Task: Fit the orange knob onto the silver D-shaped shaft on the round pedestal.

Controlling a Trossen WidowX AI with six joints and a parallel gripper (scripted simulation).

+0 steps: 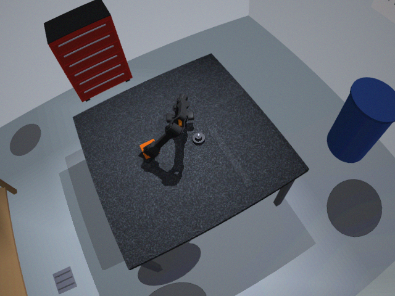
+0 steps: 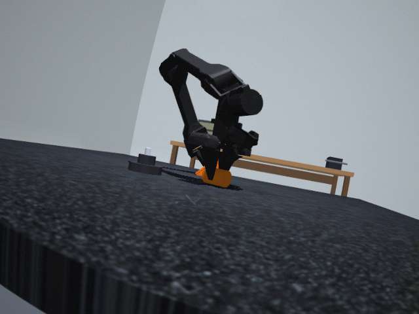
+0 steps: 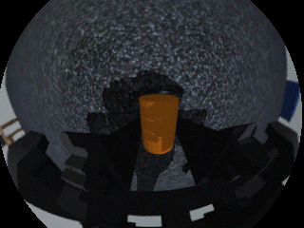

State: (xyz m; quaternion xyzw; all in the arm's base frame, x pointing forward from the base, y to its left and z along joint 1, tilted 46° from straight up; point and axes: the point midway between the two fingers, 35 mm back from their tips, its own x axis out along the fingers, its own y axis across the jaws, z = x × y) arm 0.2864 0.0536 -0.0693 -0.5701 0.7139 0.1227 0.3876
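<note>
Now: the orange knob 10 mm ahead of my gripper tip, 10 mm to the left of it and 10 mm above it. Also, from my gripper tip: round black pedestal: 50 mm ahead, 170 mm to the right, 20 mm above.
</note>
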